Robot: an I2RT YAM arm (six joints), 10 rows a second.
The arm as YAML. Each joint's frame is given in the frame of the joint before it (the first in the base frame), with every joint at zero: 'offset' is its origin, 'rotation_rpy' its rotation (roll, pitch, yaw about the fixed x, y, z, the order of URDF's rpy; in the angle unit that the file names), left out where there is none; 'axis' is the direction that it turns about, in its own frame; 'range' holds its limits. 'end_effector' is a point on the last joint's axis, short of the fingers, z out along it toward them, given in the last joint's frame.
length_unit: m
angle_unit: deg
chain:
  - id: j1
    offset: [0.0, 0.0, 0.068]
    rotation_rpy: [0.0, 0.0, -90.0]
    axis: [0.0, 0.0, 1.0]
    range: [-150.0, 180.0]
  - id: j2
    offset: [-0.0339, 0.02, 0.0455]
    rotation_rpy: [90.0, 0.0, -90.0]
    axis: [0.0, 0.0, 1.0]
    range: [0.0, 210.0]
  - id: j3
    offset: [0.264, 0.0, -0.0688]
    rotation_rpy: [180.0, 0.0, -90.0]
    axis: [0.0, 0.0, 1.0]
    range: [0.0, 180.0]
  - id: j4
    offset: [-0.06, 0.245, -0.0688]
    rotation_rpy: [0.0, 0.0, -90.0]
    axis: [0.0, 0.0, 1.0]
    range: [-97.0, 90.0]
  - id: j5
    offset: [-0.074, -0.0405, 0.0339]
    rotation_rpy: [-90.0, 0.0, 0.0]
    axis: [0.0, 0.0, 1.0]
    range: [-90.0, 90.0]
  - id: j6
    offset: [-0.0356, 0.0, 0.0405]
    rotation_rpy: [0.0, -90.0, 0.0]
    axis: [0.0, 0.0, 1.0]
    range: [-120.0, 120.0]
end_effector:
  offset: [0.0, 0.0, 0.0]
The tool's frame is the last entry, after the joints.
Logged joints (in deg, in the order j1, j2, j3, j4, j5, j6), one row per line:
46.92, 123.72, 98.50, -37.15, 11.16, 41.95
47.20, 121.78, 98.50, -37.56, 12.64, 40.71
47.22, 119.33, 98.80, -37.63, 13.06, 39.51
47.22, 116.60, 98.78, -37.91, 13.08, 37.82
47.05, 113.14, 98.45, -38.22, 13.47, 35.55
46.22, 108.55, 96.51, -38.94, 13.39, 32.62
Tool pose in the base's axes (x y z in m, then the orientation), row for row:
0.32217, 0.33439, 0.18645, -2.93, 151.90, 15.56
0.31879, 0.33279, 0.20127, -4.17, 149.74, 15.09
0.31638, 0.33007, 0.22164, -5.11, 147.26, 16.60
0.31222, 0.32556, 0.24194, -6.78, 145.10, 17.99
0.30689, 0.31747, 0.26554, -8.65, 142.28, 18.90
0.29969, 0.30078, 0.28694, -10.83, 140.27, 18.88
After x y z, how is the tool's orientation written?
As a rotation vector, in degrees.
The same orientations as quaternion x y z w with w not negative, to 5 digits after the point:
-0.01864, 0.96657, 0.09901, 0.23580
-0.02679, 0.96193, 0.09694, 0.25413
-0.03315, 0.95531, 0.10769, 0.27328
-0.04434, 0.94895, 0.11765, 0.28930
-0.05718, 0.94051, 0.12493, 0.31076
-0.07213, 0.93419, 0.12574, 0.32599

